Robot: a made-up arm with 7 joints.
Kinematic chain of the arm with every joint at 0, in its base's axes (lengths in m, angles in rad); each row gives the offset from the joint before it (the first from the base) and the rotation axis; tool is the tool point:
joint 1: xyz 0 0 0.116 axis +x
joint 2: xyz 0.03 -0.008 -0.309 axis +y
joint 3: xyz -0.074 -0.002 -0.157 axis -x
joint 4: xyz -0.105 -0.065 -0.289 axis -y
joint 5: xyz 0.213 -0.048 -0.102 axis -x
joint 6: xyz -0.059 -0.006 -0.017 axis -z
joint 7: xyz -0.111 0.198 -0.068 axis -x
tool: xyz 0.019 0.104 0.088
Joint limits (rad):
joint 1: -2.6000..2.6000
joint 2: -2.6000..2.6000
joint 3: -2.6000..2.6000
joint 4: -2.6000..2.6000
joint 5: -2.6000..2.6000
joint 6: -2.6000..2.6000
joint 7: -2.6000..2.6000
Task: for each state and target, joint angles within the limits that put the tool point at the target. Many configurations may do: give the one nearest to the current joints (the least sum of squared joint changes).
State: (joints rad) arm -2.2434 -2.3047 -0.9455 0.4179 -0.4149 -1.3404 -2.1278
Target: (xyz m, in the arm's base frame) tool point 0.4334 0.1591 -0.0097
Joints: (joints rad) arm -2.0135 -2.5549 -0.4797 0.2262 -0.3728 -1.4819 -2.2684
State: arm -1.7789 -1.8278 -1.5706 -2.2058 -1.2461 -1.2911 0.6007
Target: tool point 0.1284 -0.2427 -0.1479
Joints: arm -1.3216 -2.0598 -1.8636 -2.5160 -1.3455 -0.8414 0.7086
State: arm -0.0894 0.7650 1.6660 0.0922 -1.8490 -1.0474 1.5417
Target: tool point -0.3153 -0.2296 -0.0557
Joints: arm -0.0140 0.9444 1.4405 -0.0208 -1.9299 -0.8824 1.4644
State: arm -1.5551 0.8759 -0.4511 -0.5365 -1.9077 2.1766 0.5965
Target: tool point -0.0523 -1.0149 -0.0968
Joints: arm -1.6023 0.4930 -0.5021 -0.2754 -1.9530 2.0311 0.6323
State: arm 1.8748 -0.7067 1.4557 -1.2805 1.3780 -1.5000 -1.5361
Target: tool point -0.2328 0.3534 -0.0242
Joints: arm 1.8657 -0.6368 2.0843 -1.4237 1.0856 -1.4265 -1.9315
